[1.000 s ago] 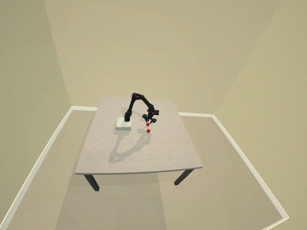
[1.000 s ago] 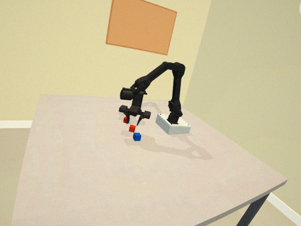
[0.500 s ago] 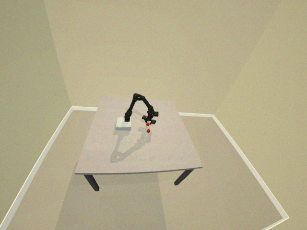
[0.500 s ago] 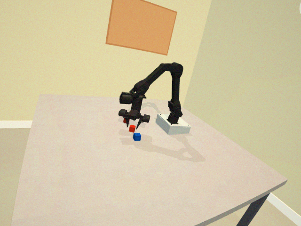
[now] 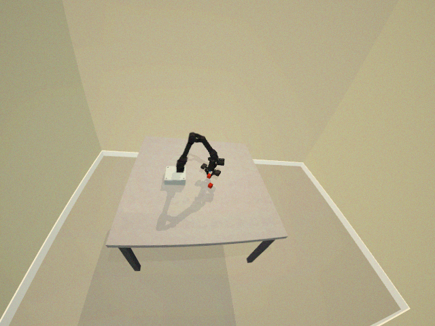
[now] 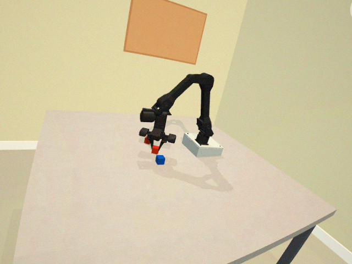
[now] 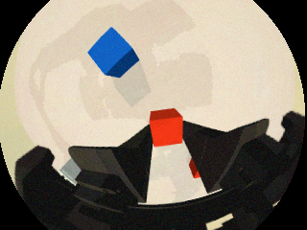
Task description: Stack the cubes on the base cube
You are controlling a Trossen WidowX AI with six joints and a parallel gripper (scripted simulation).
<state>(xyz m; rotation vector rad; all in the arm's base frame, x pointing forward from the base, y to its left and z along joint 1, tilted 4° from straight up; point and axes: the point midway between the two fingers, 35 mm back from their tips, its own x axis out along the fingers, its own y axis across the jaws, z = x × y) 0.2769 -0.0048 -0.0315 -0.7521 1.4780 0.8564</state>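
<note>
The blue cube is 10 mm ahead of my gripper tip and 100 mm to the left of it.
</note>
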